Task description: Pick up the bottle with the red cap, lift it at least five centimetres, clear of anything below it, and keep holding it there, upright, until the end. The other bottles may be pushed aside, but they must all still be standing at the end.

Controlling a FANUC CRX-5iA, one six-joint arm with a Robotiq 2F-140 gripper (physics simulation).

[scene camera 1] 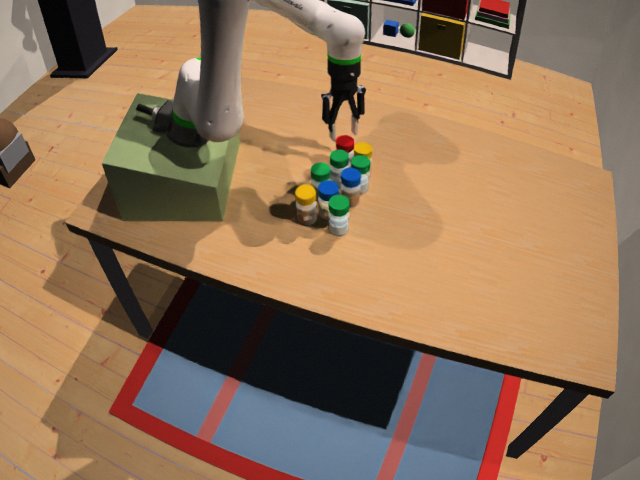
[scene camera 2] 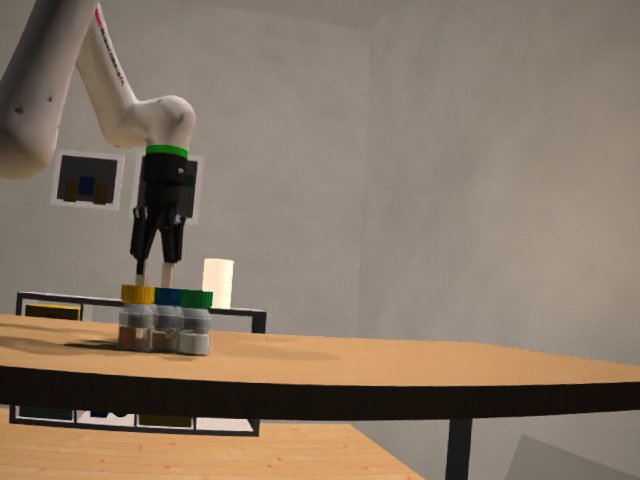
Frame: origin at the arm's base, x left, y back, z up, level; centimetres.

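Seen in the pictures: gripper, fingertip midpoint: [scene camera 1: 343, 135]; arm's base at its link origin: [scene camera 1: 189, 130].
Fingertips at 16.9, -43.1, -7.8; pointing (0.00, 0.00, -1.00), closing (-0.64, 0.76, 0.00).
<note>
Pixels of each thing's top centre, then the offset from my fingertips to it, as dx, dy, dz. Level surfaces: height alone.
- bottle with the red cap, top centre: [scene camera 1: 345, 140] -3.4, -1.4, +1.0
- green-capped bottle at its top centre: [scene camera 1: 339, 155] -10.5, -1.4, +1.0
- yellow-capped bottle at its top centre: [scene camera 1: 363, 148] -5.3, -7.2, +1.0
- wooden table at its surface level: dz -9.5
The bottle with the red cap [scene camera 1: 344, 143] stands at the back of a tight group of bottles; its body is mostly hidden behind a green-capped bottle [scene camera 1: 339, 160], and a yellow-capped bottle [scene camera 1: 362, 151] stands close at its right. In the scene camera 2 view the red cap does not show. My gripper [scene camera 1: 344, 132] [scene camera 2: 154, 279] points straight down, partly open and empty. In the scene camera 1 view its fingertips are just above the red cap, one towards each side. In the scene camera 2 view the fingertips end behind the front caps, so their exact height is hidden.
More upright bottles stand in front: green [scene camera 1: 320, 178], green [scene camera 1: 360, 167], blue [scene camera 1: 351, 180], blue [scene camera 1: 328, 192] [scene camera 2: 168, 320], yellow [scene camera 1: 306, 204] [scene camera 2: 136, 317] and green [scene camera 1: 338, 214] [scene camera 2: 195, 322]. The green base block [scene camera 1: 170, 191] is at the left of the wooden table [scene camera 1: 491, 232] [scene camera 2: 413, 361].
</note>
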